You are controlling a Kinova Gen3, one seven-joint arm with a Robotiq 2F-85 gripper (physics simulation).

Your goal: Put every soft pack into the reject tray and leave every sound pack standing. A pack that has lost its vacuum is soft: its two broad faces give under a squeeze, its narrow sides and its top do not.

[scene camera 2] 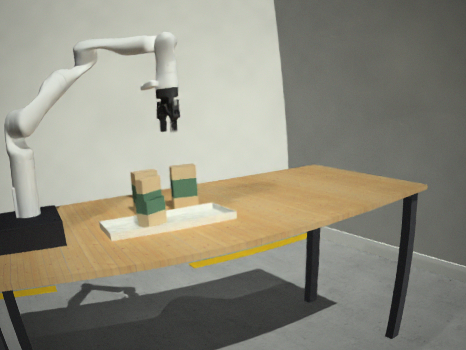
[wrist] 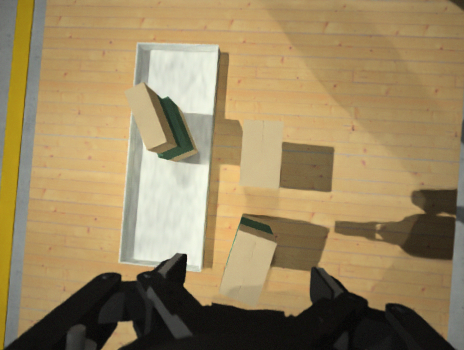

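Where they show: gripper, fingertip midpoint: (scene camera 2: 168,131) (wrist: 246,274); arm's base, link origin: (scene camera 2: 28,214).
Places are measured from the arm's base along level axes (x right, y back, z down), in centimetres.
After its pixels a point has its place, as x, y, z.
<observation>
Three tan packs with green bands stand upright. One pack (scene camera 2: 151,204) {5.5, -41.9, 0.2} (wrist: 154,120) {1.1, -42.4, -7.0} stands in the white tray (scene camera 2: 220,212) {-0.3, -64.7, 7.0} (wrist: 170,215) {0.9, -56.7, 7.0}, turned at an angle; its band juts out beyond its top. A second pack (scene camera 2: 134,181) {-10.4, -40.0, -4.2} (wrist: 261,154) {-12.6, -43.8, -6.7} stands on the table beside the tray, partly hidden behind the first in the scene view. A third pack (scene camera 2: 184,187) {-11.6, -57.1, 0.1} (wrist: 248,265) {-13.9, -57.1, -6.7} stands on the table, farther from the robot base and slightly turned. My gripper (scene camera 2: 168,130) {-13.1, -53.4, -18.3} (wrist: 246,274) {-13.1, -53.4, -18.3} is open and empty, pointing down high above the third pack. Softness cannot be told from these views.
The wooden table (scene camera 2: 300,195) {-5.9, -96.8, 7.3} (wrist: 350,75) {-25.4, -25.1, 7.3} carries the tray and packs. The black robot base (scene camera 2: 32,230) {14.8, -2.4, 1.4} is at the left in the scene view. The tray has low raised walls. A yellow floor line (wrist: 12,125) runs beyond the table edge.
</observation>
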